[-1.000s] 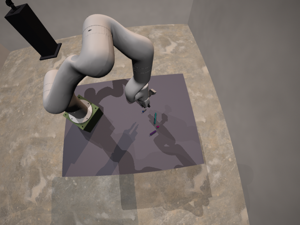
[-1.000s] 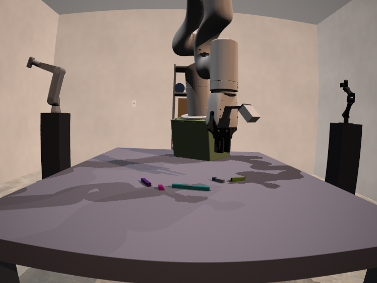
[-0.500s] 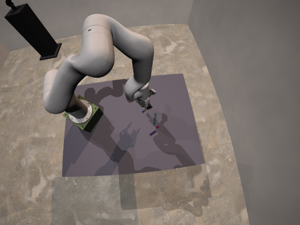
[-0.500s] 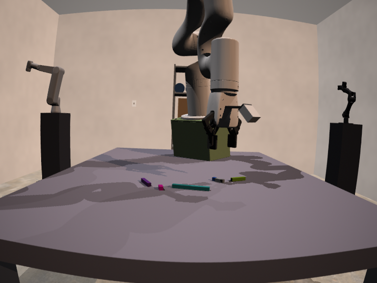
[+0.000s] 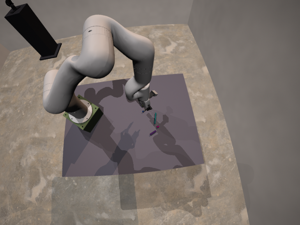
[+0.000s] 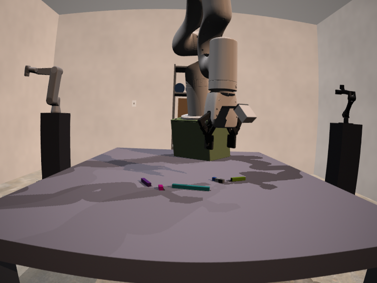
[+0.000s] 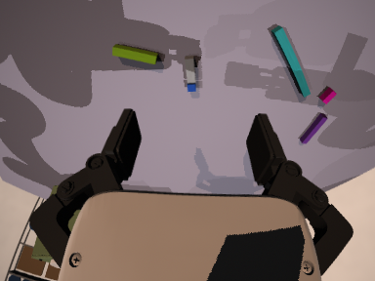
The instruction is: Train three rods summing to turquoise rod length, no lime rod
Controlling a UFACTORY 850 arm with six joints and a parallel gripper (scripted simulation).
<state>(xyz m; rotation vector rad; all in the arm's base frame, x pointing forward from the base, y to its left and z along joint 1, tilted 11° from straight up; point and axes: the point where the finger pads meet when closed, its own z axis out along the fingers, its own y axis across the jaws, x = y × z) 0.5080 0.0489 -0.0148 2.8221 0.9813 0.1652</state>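
Right now the purple rod is 21 cm to the right of my hand, 11 cm below it and 5 cm ahead of it. From my hand the other things lie so: grey rod: 11 cm below; blue rod: 11 cm below, 2 cm behind, 1 cm to the right; lime rod: 11 cm below, 6 cm to the left, 3 cm behind.
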